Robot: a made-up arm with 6 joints. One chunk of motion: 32 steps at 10 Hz.
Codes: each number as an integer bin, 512 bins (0 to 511) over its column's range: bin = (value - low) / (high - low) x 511, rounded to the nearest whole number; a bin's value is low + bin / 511 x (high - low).
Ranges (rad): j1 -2.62..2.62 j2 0..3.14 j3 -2.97..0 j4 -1.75..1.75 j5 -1.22..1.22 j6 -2.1..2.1
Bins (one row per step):
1: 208 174 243 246 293 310
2: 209 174 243 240 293 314
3: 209 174 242 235 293 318
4: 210 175 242 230 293 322
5: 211 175 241 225 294 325
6: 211 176 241 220 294 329
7: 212 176 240 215 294 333
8: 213 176 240 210 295 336
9: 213 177 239 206 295 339
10: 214 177 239 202 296 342
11: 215 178 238 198 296 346
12: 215 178 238 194 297 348
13: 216 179 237 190 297 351
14: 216 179 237 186 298 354
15: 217 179 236 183 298 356
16: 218 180 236 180 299 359
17: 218 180 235 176 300 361
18: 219 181 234 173 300 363
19: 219 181 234 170 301 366
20: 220 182 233 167 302 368
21: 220 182 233 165 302 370
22: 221 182 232 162 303 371
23: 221 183 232 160 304 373
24: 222 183 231 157 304 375
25: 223 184 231 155 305 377
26: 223 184 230 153 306 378
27: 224 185 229 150 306 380
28: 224 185 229 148 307 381
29: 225 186 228 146 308 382
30: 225 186 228 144 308 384
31: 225 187 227 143 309 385
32: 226 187 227 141 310 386
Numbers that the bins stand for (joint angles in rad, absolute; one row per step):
1: -0.4871 1.0692 -1.5577 -0.0651 0.1791 0.4479
2: -0.4768 1.0692 -1.5577 -0.1062 0.1791 0.4808
3: -0.4768 1.0692 -1.5635 -0.1404 0.1791 0.5137
4: -0.4666 1.0753 -1.5635 -0.1747 0.1791 0.5466
5: -0.4563 1.0753 -1.5693 -0.2089 0.1838 0.5712
6: -0.4563 1.0815 -1.5693 -0.2432 0.1838 0.6041
7: -0.4461 1.0815 -1.5751 -0.2774 0.1838 0.6370
8: -0.4358 1.0815 -1.5751 -0.3116 0.1886 0.6616
9: -0.4358 1.0876 -1.5809 -0.3390 0.1886 0.6863
10: -0.4256 1.0876 -1.5809 -0.3664 0.1934 0.7110
11: -0.4153 1.0938 -1.5867 -0.3938 0.1934 0.7438
12: -0.4153 1.0938 -1.5867 -0.4212 0.1982 0.7603
13: -0.4050 1.0999 -1.5925 -0.4486 0.1982 0.7849
14: -0.4050 1.0999 -1.5925 -0.4760 0.2029 0.8096
15: -0.3948 1.0999 -1.5983 -0.4966 0.2029 0.8260
16: -0.3845 1.1061 -1.5983 -0.5171 0.2077 0.8507
17: -0.3845 1.1061 -1.6041 -0.5445 0.2125 0.8671
18: -0.3743 1.1122 -1.6100 -0.5651 0.2125 0.8836
19: -0.3743 1.1122 -1.6100 -0.5856 0.2173 0.9082
20: -0.3640 1.1184 -1.6158 -0.6062 0.2220 0.9247
21: -0.3640 1.1184 -1.6158 -0.6199 0.2220 0.9411
22: -0.3538 1.1184 -1.6216 -0.6404 0.2268 0.9493
23: -0.3538 1.1245 -1.6216 -0.6541 0.2316 0.9658
24: -0.3435 1.1245 -1.6274 -0.6747 0.2316 0.9822
25: -0.3333 1.1306 -1.6274 -0.6884 0.2364 0.9986
26: -0.3333 1.1306 -1.6332 -0.7021 0.2411 1.0068
27: -0.3230 1.1368 -1.6390 -0.7226 0.2411 1.0233
28: -0.3230 1.1368 -1.6390 -0.7363 0.2459 1.0315
29: -0.3128 1.1429 -1.6448 -0.7500 0.2507 1.0397
30: -0.3128 1.1429 -1.6448 -0.7637 0.2507 1.0562
31: -0.3128 1.1491 -1.6506 -0.7705 0.2555 1.0644
32: -0.3025 1.1491 -1.6506 -0.7842 0.2602 1.0726

